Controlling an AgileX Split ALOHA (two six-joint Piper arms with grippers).
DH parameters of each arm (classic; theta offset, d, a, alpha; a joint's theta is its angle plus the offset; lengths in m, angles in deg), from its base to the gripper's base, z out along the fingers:
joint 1: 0 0.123 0 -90
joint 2: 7.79 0 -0.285 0
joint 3: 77.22 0 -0.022 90
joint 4: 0 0.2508 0 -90
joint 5: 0 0 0.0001 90
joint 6: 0 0.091 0 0
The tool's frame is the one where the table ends.
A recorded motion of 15 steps. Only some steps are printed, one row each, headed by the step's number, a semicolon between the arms.
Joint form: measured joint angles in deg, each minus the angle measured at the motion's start. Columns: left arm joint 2, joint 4, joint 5, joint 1, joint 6, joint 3; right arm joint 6, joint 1, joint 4, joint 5, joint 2, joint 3.
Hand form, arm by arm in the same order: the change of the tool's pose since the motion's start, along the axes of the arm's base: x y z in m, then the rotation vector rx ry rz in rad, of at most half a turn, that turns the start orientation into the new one. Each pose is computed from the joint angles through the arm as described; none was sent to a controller.
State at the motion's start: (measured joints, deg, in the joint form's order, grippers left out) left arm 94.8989 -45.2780 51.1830 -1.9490 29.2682 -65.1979; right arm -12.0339 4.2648 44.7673 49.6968 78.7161 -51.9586
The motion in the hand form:
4: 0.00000 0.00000 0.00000 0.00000 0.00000 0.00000; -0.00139 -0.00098 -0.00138 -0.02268 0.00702 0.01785
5: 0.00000 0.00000 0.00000 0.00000 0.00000 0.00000; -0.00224 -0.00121 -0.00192 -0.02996 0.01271 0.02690
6: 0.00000 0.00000 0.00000 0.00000 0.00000 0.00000; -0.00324 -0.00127 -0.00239 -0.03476 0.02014 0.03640
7: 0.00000 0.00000 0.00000 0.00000 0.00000 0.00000; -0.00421 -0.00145 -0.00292 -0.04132 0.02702 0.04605
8: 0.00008 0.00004 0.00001 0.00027 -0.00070 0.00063; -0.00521 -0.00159 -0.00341 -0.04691 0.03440 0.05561
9: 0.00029 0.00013 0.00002 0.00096 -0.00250 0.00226; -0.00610 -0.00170 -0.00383 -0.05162 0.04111 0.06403
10: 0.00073 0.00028 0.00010 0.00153 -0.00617 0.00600; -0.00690 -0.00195 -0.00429 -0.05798 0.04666 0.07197
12: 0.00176 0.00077 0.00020 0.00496 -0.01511 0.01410; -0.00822 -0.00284 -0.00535 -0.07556 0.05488 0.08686
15: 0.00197 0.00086 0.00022 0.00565 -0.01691 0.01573; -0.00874 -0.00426 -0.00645 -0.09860 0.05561 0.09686
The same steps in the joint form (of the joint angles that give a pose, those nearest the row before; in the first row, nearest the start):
4: 0.00 0.00 0.00 0.00 0.00 0.00; 0.00 0.00 -1.56 0.69 0.00 0.00
5: 0.00 0.00 0.00 0.00 0.00 0.00; 0.00 0.00 -2.11 1.18 0.00 0.00
6: 0.00 0.00 0.00 0.00 0.00 0.00; 0.00 0.00 -2.54 1.79 0.00 0.00
7: 0.00 0.00 0.00 0.00 0.00 0.00; 0.00 0.00 -3.06 2.36 0.00 0.00
8: 0.00 0.00 -0.06 0.00 0.00 0.00; 0.00 0.00 -3.54 2.96 0.00 0.00
9: 0.00 0.00 -0.20 0.00 0.00 0.00; 0.00 0.00 -3.94 3.50 0.00 0.00
10: 0.00 -0.05 -0.50 0.00 0.00 0.00; 0.00 0.00 -4.42 3.95 0.00 0.00
12: 0.00 -0.05 -1.22 0.00 0.00 0.00; 0.00 0.00 -5.64 4.65 0.00 0.00
15: 0.00 -0.05 -1.36 0.00 0.00 0.00; 0.00 0.00 -7.07 4.78 0.00 0.00

